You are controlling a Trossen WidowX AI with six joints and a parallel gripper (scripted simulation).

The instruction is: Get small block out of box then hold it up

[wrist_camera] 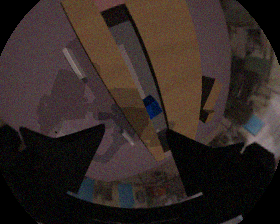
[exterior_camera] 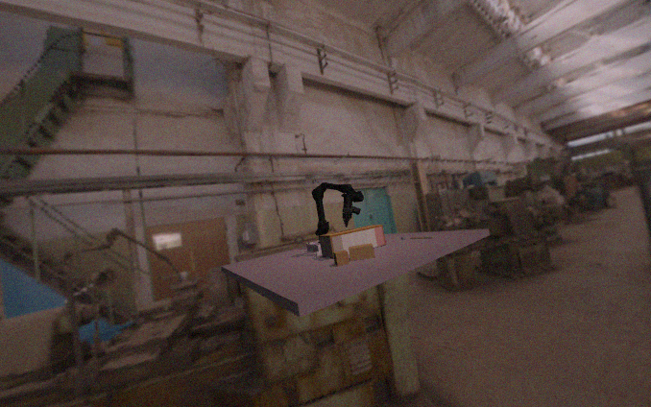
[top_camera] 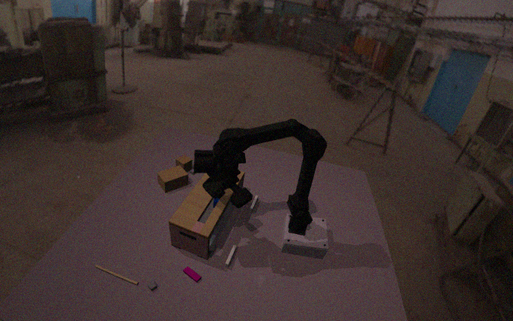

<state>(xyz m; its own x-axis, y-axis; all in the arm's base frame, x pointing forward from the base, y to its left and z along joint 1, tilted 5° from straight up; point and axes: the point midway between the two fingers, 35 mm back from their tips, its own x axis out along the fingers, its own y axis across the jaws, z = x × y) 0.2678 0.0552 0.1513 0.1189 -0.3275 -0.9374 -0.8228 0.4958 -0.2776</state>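
Right now the box is 20 mm ahead of my gripper tip, 10 mm to the right of it and 90 mm below it. From my gripper tip the other things lie so: blue block: 40 mm ahead, 20 mm to the right, 70 mm below; yellow rod: 250 mm ahead, 380 mm to the left, 150 mm below.
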